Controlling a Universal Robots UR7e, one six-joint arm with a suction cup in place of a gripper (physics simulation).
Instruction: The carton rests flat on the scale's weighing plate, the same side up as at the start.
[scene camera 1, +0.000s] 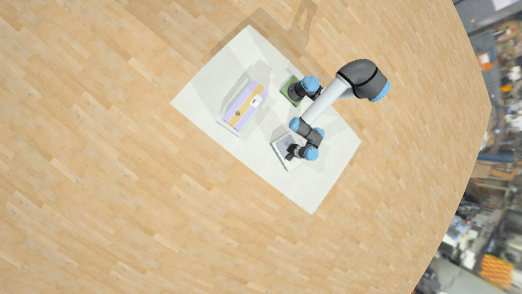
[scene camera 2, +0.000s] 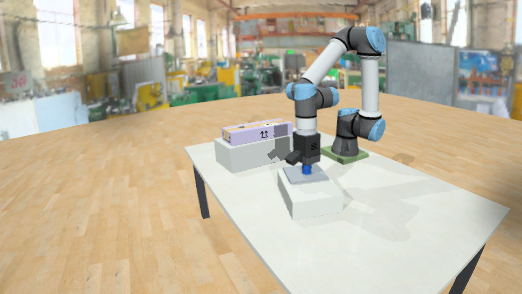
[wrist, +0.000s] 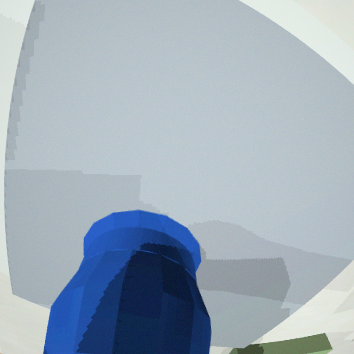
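Where they show: hand at its tool point: (scene camera 2: 306, 172) (wrist: 140, 259); arm's base at its link origin: (scene camera 1: 295, 92) (scene camera 2: 345, 151).
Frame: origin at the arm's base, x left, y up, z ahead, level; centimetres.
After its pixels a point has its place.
The lilac carton (scene camera 1: 245, 107) @(x -23.2, y 15.0, z 40.1 cm) (scene camera 2: 250, 134) @(x -17.3, y 12.8, z 45.2 cm) with an orange stripe lies flat on a white block (scene camera 2: 245, 159) @(x -14.5, y 2.4, z 49.7 cm), its printed arrows upright. The scale is a low white box (scene camera 2: 317, 205) @(x 35.5, y 1.5, z 48.0 cm) with a grey weighing plate (scene camera 1: 283, 145) @(x 15.2, y 5.8, z 42.3 cm) (scene camera 2: 295, 175) @(x 19.3, y 5.8, z 45.6 cm) (wrist: 175, 100) @(x 20.2, y 5.8, z 46.2 cm) on top, and no carton stands on it. My gripper, a blue suction cup (scene camera 2: 306, 171) (wrist: 142, 220), points straight down over the plate, at or very close to its surface. Whether it touches is hard to tell. It is shut (suction on), and I see nothing held by it. In scene camera 1 the arm hides the cup.
The carton's block stands beside the scale, behind and left of it in scene camera 2. The arm's base stands on a green mounting plate (scene camera 1: 287, 94) @(x -4.5, y 0.6, z 6.6 cm) (scene camera 2: 345, 159) @(x 8.1, y -0.2, z 7.7 cm) (wrist: 300, 344) @(x -4.6, y -1.4, z 8.2 cm) behind the scale. All stand on a white table (scene camera 1: 200, 100) @(x -53.2, y -2.8, z 52.1 cm) (scene camera 2: 400, 235) @(x 62.0, y -2.8, z 34.4 cm).
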